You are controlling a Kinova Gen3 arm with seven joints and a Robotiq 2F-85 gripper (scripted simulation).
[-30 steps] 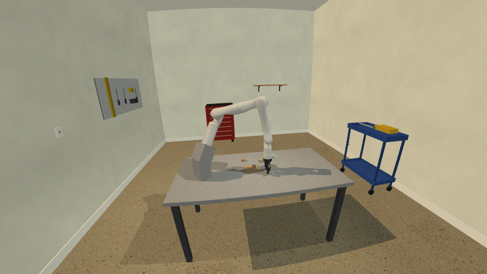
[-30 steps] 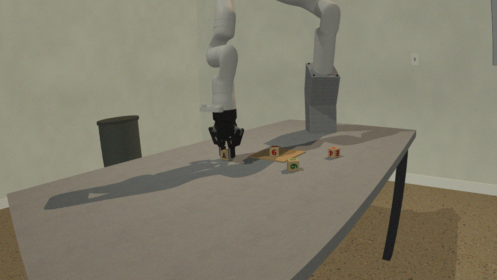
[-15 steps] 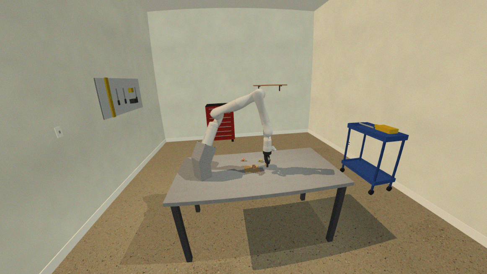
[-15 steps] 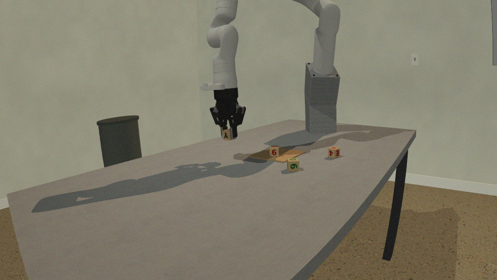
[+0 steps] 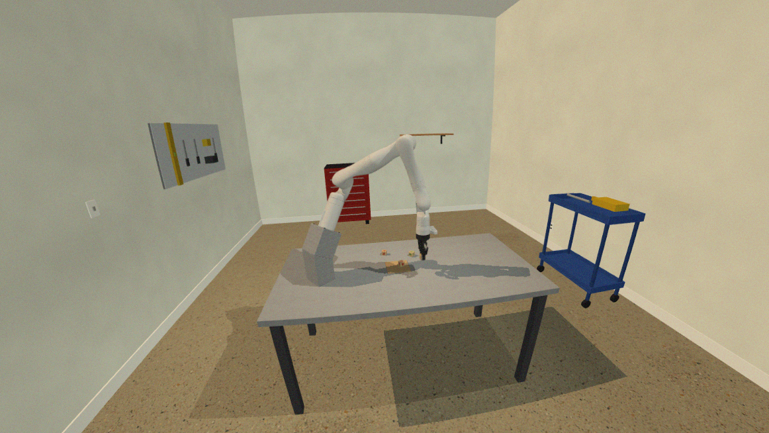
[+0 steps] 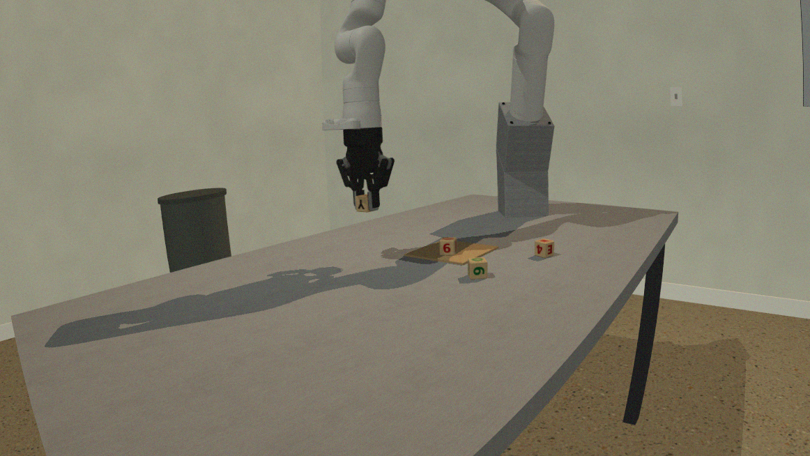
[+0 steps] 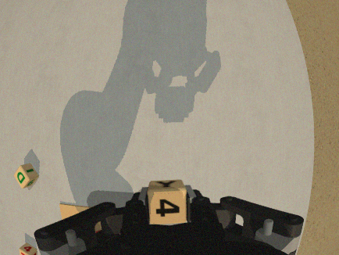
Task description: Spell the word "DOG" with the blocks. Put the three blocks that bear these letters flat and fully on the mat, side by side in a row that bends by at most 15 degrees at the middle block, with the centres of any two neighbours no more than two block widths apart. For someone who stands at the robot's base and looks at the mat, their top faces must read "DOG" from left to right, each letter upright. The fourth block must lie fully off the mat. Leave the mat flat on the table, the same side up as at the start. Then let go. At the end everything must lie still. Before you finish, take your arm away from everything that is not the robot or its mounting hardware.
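My gripper is now 110 mm past the O block, 110 mm to the right of it and 100 mm above it. The rest, counted from my hand: tan mat: 140 mm behind, 100 mm to the left, 120 mm below; then G block: 10 mm below; then D block: 40 mm behind, 240 mm to the left, 100 mm below.
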